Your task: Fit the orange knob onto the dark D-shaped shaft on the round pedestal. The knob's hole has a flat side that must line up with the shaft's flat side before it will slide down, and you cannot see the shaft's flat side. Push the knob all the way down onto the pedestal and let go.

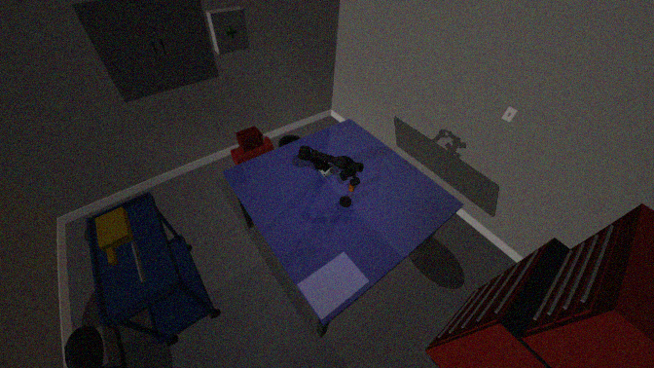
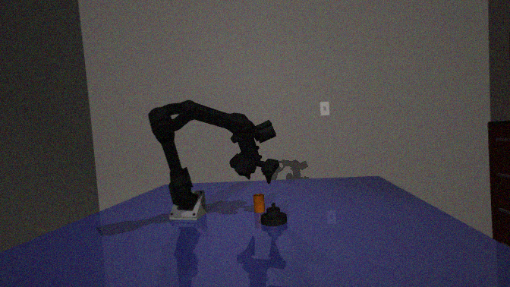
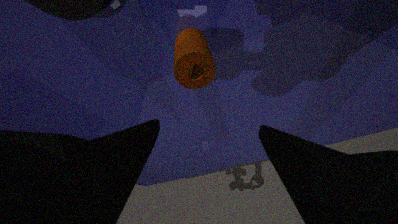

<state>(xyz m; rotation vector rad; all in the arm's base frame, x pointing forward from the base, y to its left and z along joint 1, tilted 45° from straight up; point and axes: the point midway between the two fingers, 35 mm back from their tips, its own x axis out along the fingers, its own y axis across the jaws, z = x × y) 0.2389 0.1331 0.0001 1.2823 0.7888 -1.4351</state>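
The orange knob lies 3 cm to the right of my gripper tip and 8 cm below it. Round my gripper tip: dark round pedestal 8 cm ahead, 13 cm to the right, 8 cm below.
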